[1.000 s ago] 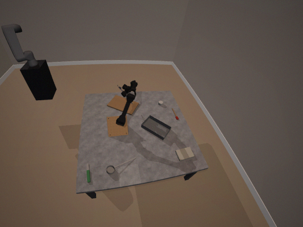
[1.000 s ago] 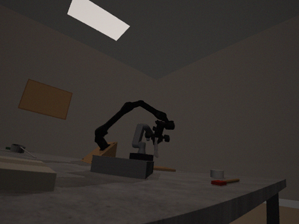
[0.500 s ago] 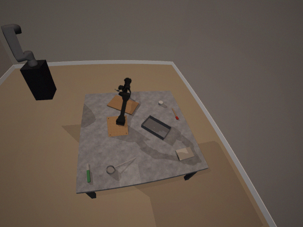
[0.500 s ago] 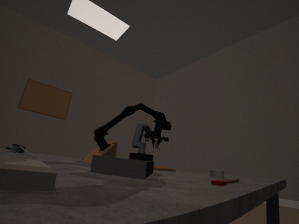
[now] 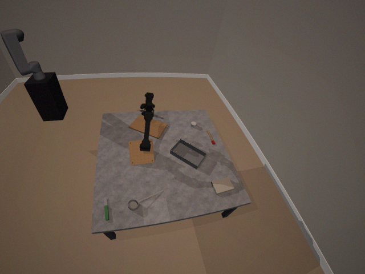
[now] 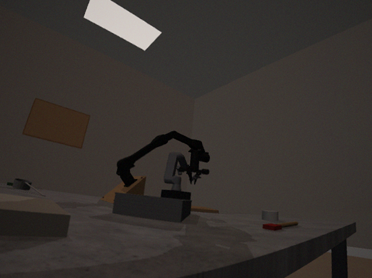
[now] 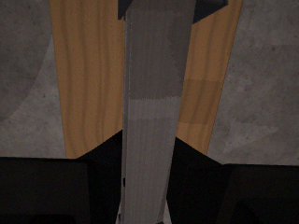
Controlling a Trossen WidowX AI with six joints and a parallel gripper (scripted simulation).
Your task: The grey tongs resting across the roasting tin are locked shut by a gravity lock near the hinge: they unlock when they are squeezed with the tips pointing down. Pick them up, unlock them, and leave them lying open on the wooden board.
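Now: the wooden board 140 mm below my gripper tip. From my gripper tip the other things lie so: grey roasting tin (350 mm ahead, 430 mm to the right, 120 mm below); white cylinder (520 mm ahead, 20 mm to the right, 130 mm below); red-handled tool (670 mm ahead, 250 mm to the right, 150 mm below).
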